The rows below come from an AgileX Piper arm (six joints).
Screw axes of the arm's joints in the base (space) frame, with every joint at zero. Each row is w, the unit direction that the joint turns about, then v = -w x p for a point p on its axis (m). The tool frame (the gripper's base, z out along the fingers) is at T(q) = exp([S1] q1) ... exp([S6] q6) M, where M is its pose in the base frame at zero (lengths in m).
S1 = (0, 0, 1, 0.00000, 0.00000, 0.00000)
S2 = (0, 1, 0, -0.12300, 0.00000, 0.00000)
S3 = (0, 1, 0, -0.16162, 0.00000, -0.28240)
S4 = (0.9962, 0, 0.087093, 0.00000, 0.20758, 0.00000)
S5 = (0, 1, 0, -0.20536, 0.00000, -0.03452)
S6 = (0.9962, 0, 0.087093, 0.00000, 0.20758, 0.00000)
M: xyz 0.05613 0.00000 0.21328 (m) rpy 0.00 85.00 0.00 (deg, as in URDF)
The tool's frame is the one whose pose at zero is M.
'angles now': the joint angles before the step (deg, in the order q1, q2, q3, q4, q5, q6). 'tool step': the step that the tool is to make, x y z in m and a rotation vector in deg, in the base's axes. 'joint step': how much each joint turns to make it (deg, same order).
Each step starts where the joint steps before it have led.
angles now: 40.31 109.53 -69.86 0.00 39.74 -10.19
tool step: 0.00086 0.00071 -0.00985 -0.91 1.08 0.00
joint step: 0.00 1.51 0.00 0.01 -0.10 -0.01
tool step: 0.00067 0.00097 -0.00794 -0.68 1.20 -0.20
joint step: 0.00 1.34 -0.23 0.32 0.24 0.01
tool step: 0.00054 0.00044 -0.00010 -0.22 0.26 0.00
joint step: 0.00 0.21 -0.35 0.00 0.48 0.00
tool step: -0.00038 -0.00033 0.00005 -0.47 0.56 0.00
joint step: 0.00 0.08 -0.21 0.00 0.86 0.00
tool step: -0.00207 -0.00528 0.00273 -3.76 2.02 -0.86
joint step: 0.00 -0.19 -0.70 -2.36 4.88 2.24
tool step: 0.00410 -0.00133 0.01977 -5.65 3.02 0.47
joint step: 0.00 0.11 -5.46 -2.44 11.34 0.33
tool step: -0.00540 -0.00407 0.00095 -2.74 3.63 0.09
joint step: 0.00 0.00 -0.23 0.50 4.74 -0.65
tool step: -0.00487 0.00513 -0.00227 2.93 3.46 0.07
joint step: 0.00 0.33 0.01 5.04 0.35 -2.66
